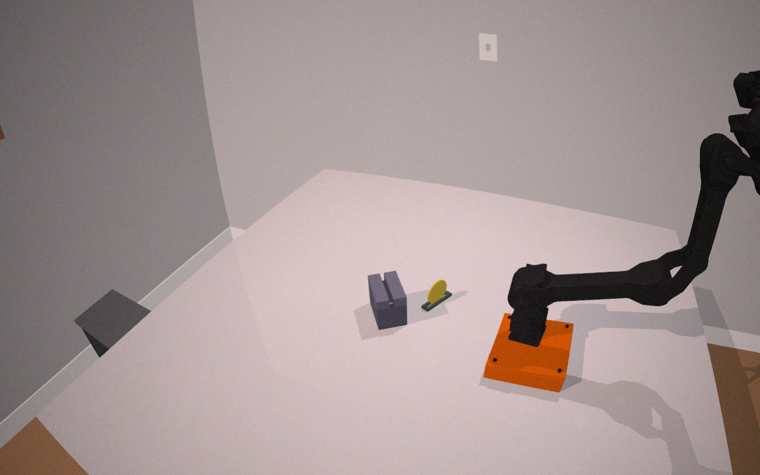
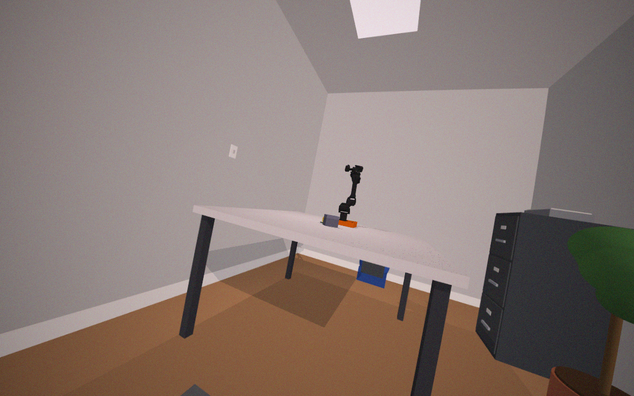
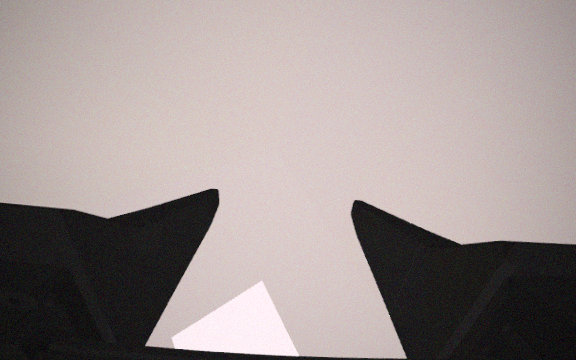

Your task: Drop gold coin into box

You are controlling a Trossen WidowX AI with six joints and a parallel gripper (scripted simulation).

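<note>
The gold coin is 65 cm ahead of my gripper tip, 14 cm to the left of it and 58 cm below it.
</note>
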